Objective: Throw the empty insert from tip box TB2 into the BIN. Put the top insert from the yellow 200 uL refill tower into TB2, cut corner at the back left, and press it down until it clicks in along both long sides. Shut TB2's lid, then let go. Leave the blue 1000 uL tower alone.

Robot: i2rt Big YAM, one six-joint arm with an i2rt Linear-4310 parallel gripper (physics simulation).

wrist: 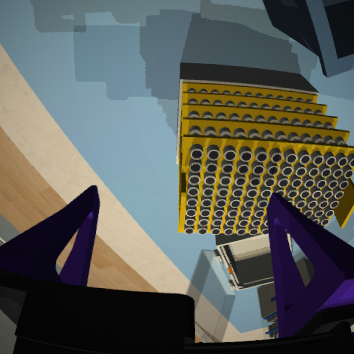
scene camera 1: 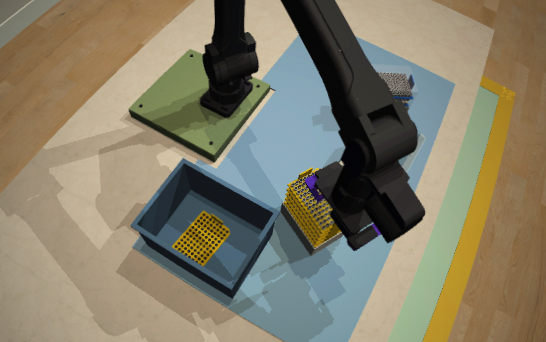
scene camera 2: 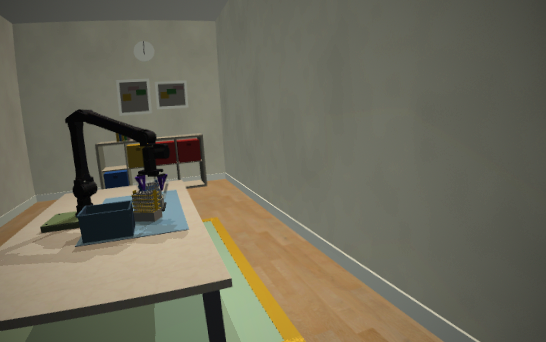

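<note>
The yellow tower (scene camera 1: 306,212) (scene camera 2: 144,201) (wrist: 235,185) holds stacked yellow inserts full of tips on a grey base. My gripper (scene camera 1: 345,207) (scene camera 2: 152,188) (wrist: 184,197) is open and empty above the tower. In the wrist view the right finger overlaps the top insert and the left finger is over the mat beside it. An empty yellow insert (scene camera 1: 201,238) lies flat in the bin (scene camera 1: 167,192) (scene camera 2: 106,223) (wrist: 322,42). An open tip box (wrist: 256,285), apparently TB2, stands beyond the tower, its inside visible and its clear lid (wrist: 212,287) swung open; the right finger partly covers the box.
Grey tips with blue parts (scene camera 1: 397,85) (wrist: 269,307) stand at the mat's far end, partly hidden; whether this is the blue tower is unclear. The green base plate (scene camera 1: 170,102) (scene camera 2: 56,221) carries the arm. The blue mat (scene camera 1: 295,100) (scene camera 2: 172,220) lies under the tower.
</note>
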